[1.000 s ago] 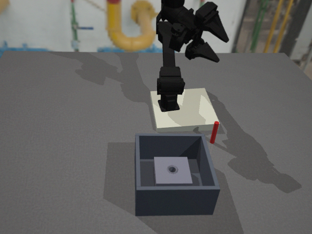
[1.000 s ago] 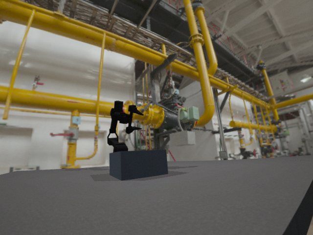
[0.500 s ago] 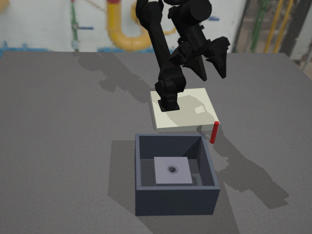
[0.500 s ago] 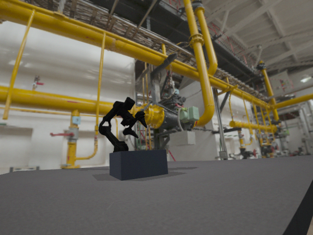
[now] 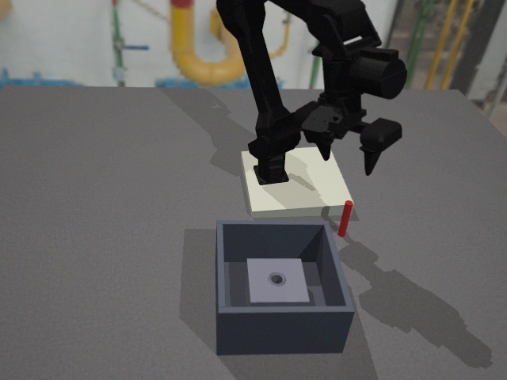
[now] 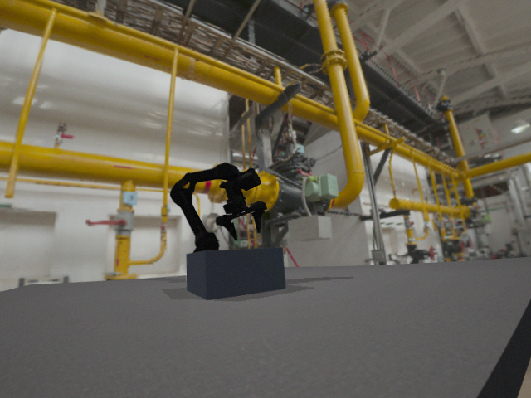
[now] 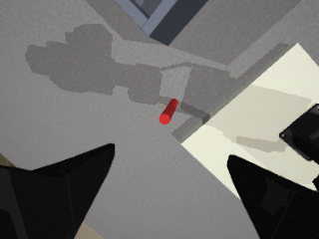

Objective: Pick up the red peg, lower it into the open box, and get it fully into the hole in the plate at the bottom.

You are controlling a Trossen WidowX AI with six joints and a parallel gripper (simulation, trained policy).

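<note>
The red peg is 110 mm below my gripper tip, 20 mm ahead of it and 10 mm to the left of it. The rest, counted from my gripper tip: dark blue box: 160 mm to the right, 160 mm ahead, 120 mm below; light grey plate: 160 mm to the right, 160 mm ahead, 100 mm below.
</note>
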